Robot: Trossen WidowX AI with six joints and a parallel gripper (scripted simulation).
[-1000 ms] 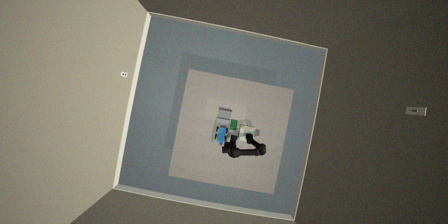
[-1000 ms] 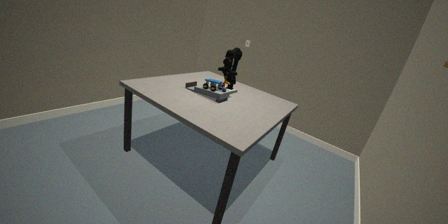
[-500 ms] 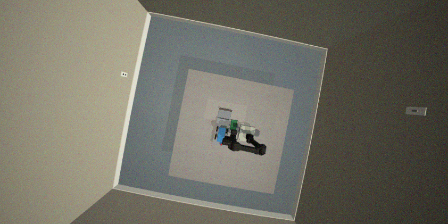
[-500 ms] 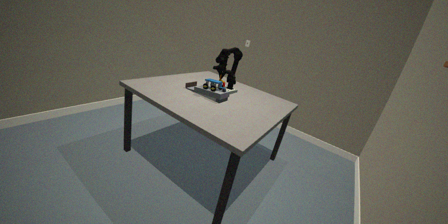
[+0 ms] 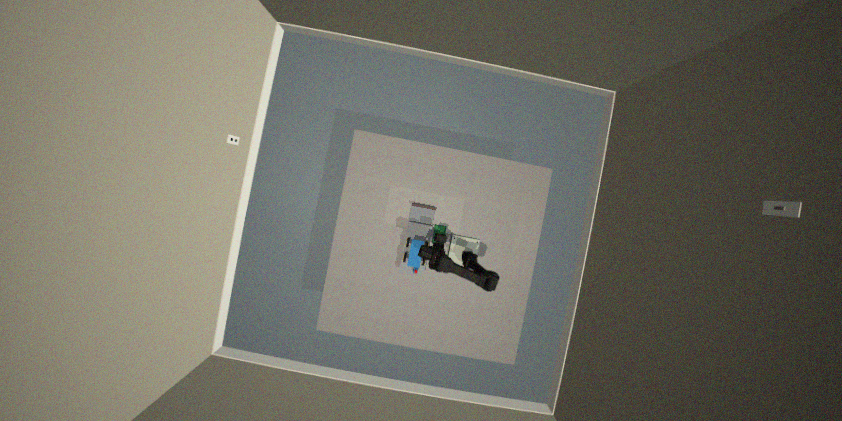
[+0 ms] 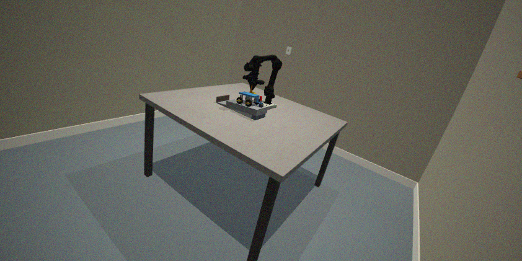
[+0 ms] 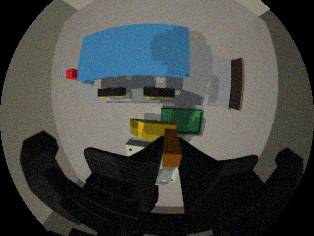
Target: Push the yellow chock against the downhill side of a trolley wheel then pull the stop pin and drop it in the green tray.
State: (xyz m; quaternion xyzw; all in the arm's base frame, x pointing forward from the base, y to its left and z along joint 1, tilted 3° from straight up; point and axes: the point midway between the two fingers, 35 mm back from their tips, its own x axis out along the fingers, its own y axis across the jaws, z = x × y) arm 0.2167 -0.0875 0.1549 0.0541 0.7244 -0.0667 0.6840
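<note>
Now: gripper tip 11 cm short of the red-headed stop pin, 15 cm to the right of it and 3 cm above it. Round my gripper tip: blue trolley (12 cm ahead, 4 cm to the left, 5 cm below); then yellow chock (1 cm ahead, 2 cm to the left, 1 cm below); then grey ramp (12 cm ahead, 4 cm to the left, 11 cm below).
</note>
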